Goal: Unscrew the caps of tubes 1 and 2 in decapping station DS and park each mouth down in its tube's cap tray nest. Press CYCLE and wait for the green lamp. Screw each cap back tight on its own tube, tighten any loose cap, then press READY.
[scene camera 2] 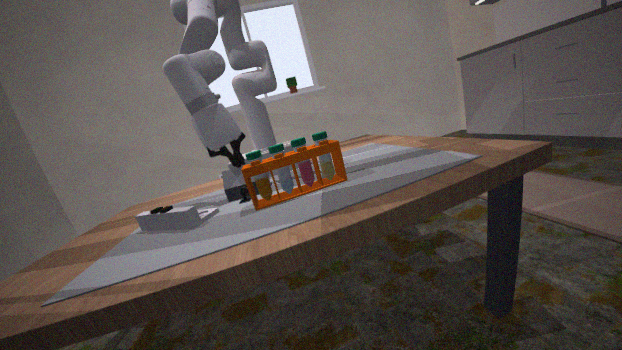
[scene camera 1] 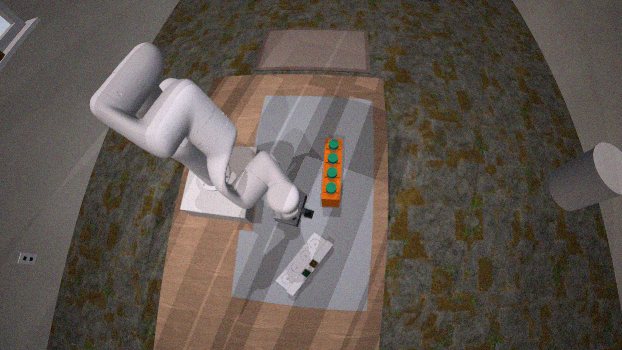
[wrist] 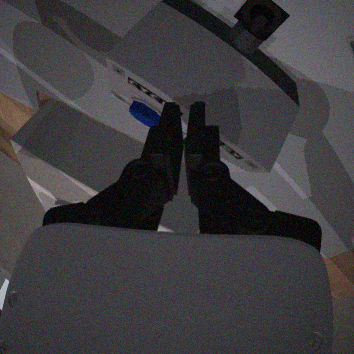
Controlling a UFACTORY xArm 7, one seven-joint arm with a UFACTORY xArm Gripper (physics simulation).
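Seen in the pictures: gripper, between the fingertips: (scene camera 2: 241,165) (wrist: 186,123); arm's base, origin of its link: (scene camera 2: 266,149).
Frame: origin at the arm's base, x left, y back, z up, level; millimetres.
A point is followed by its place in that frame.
Note:
My gripper (scene camera 2: 239,163) {z -2, x -45, y -297 mm} (wrist: 186,123) {z -2, x -45, y -297 mm} is shut with a narrow slit and holds nothing. Its tips are at the sloping button panel of the grey box (scene camera 1: 295,220) {z -38, x -90, y -322 mm} (scene camera 2: 235,179) {z -31, x -66, y -320 mm} (wrist: 200,65) {z -26, x -34, y -319 mm}. The blue button (wrist: 144,114) {z -12, x -20, y -275 mm} shows left of the fingers; a sliver of the green button (wrist: 185,144) shows between them, the rest hidden. Whether they touch it is unclear. The orange rack (scene camera 1: 330,201) {z -23, x -7, y -425 mm} (scene camera 2: 294,159) {z -3, x 108, y -440 mm} holds upright tubes, all with green caps on. The white tray (scene camera 1: 296,265) {z -79, x -242, y -355 mm} (scene camera 2: 167,220) {z -61, x -219, y -428 mm} has round nests without caps and two small dark squares, neither visibly lit.
The orange rack stands right of the grey box in scene camera 1, the white tray below it. A black nub (scene camera 1: 309,213) {z -78, x -48, y -358 mm} sticks out of the box towards the rack. A white block (scene camera 1: 212,202) {z 0, x -101, y -24 mm} stands left of the box. All rest around a grey mat (scene camera 1: 345,280) {z -87, x -257, y -528 mm} on the wooden table.

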